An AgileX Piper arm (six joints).
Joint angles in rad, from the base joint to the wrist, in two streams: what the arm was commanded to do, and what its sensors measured. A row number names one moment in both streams.
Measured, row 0:
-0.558 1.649 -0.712 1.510 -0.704 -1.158
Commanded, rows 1 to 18:
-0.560 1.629 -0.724 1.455 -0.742 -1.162
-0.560 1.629 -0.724 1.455 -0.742 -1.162
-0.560 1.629 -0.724 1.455 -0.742 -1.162
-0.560 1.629 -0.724 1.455 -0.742 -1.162
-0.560 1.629 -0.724 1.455 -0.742 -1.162
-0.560 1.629 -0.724 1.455 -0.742 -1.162
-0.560 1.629 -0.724 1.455 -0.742 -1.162
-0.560 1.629 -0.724 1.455 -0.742 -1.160
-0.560 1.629 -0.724 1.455 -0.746 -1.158
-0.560 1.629 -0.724 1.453 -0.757 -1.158
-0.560 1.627 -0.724 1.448 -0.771 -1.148
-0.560 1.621 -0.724 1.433 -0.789 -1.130
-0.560 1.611 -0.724 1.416 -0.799 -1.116
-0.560 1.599 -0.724 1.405 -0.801 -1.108
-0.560 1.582 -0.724 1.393 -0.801 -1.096
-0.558 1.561 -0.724 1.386 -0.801 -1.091
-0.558 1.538 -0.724 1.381 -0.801 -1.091
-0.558 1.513 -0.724 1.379 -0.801 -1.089
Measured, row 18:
-0.558 1.606 -0.712 1.475 -0.718 -1.115
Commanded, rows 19 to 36:
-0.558 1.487 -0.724 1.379 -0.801 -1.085
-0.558 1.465 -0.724 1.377 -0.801 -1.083
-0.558 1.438 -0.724 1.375 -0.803 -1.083
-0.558 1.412 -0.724 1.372 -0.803 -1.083
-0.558 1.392 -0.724 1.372 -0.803 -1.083
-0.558 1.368 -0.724 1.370 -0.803 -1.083
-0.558 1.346 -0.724 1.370 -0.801 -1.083
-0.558 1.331 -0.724 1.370 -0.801 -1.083
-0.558 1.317 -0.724 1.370 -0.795 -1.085
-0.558 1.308 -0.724 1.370 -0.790 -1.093
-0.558 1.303 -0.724 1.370 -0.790 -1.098
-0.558 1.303 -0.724 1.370 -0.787 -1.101
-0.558 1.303 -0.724 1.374 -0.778 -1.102
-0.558 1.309 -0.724 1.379 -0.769 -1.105
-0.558 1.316 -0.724 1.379 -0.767 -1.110
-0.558 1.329 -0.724 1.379 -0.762 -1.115
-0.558 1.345 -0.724 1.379 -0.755 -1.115
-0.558 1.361 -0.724 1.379 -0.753 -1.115
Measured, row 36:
-0.558 1.327 -0.712 1.445 -0.746 -1.098
